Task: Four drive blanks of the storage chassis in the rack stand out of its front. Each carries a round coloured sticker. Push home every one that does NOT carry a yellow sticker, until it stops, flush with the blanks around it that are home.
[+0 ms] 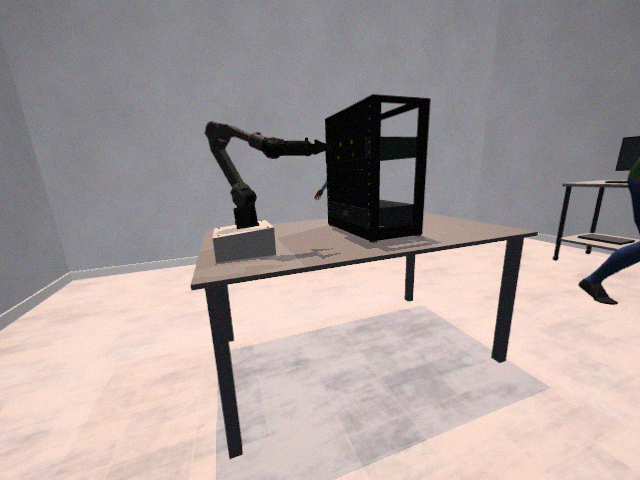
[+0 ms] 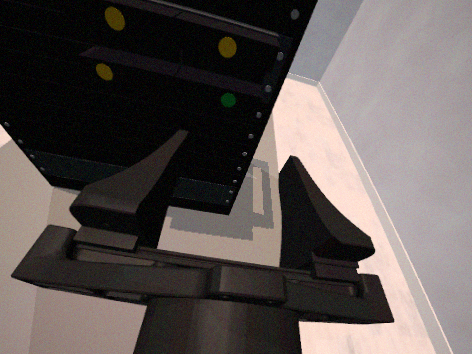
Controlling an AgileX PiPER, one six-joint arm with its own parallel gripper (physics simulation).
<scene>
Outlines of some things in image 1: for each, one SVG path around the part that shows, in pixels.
A black rack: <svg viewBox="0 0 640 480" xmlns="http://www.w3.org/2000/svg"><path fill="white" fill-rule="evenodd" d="M326 118L326 143L331 145L331 150L326 151L328 224L369 240L371 243L407 236L421 236L423 230L430 98L373 94ZM416 158L414 204L379 200L380 161ZM418 108L417 137L381 137L381 120ZM381 114L381 102L406 104Z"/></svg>
</scene>
